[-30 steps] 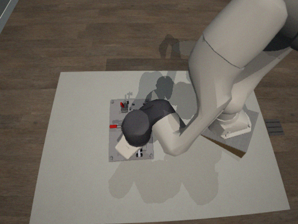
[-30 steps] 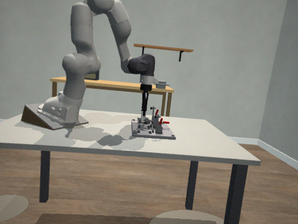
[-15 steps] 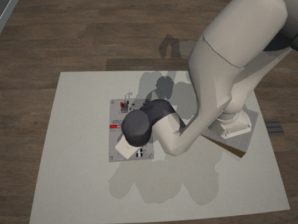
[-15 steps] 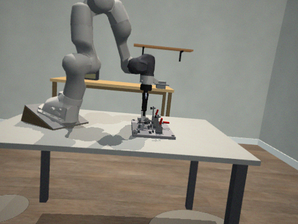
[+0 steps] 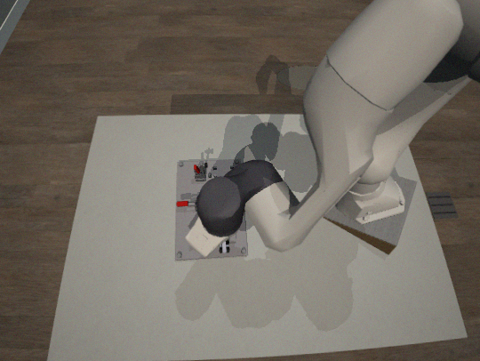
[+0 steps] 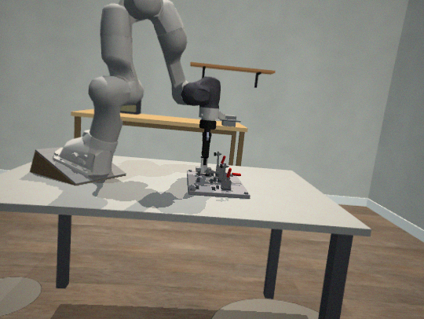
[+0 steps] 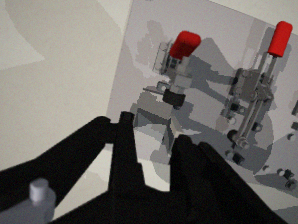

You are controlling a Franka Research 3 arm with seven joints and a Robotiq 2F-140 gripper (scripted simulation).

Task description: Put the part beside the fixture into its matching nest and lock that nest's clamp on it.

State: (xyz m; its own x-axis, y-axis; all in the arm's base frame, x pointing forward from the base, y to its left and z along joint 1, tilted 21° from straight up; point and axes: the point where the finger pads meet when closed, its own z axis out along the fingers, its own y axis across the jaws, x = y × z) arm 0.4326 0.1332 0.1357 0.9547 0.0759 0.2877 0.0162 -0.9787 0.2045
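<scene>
My gripper is now 3 cm above the part. From my hand the other things lie so: fixture plate: 5 cm ahead, 11 cm to the right, 6 cm below.
</scene>
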